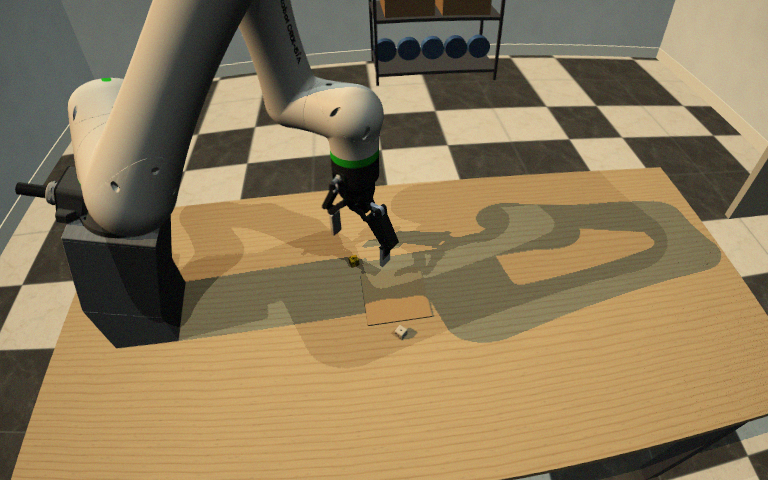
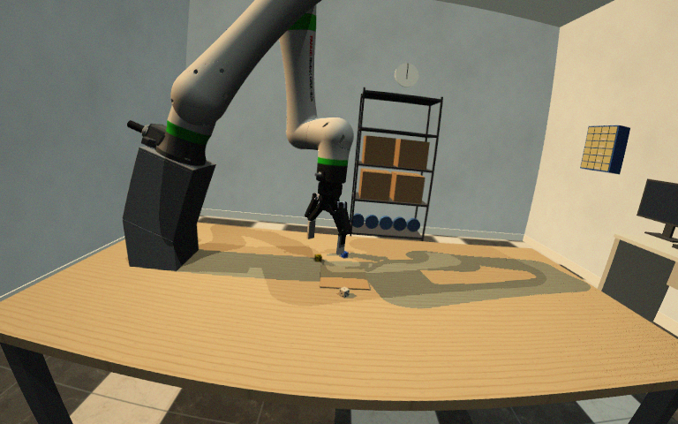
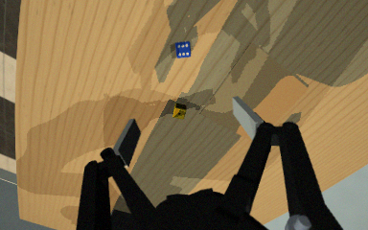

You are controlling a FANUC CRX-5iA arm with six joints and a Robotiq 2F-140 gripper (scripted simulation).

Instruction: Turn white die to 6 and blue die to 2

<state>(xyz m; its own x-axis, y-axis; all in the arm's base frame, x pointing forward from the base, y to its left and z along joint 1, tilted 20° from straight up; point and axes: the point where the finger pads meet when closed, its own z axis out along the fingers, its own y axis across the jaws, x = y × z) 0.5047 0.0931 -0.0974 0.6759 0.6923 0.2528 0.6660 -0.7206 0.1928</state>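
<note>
My gripper is now 2 cm past the yellow die and 5 cm above it. Round my hand: white die (6 cm ahead, 21 cm to the right, 5 cm below); blue die (7 cm ahead, 5 cm to the left, 5 cm below); tan mat (7 cm ahead, 11 cm to the right, 6 cm below).
</note>
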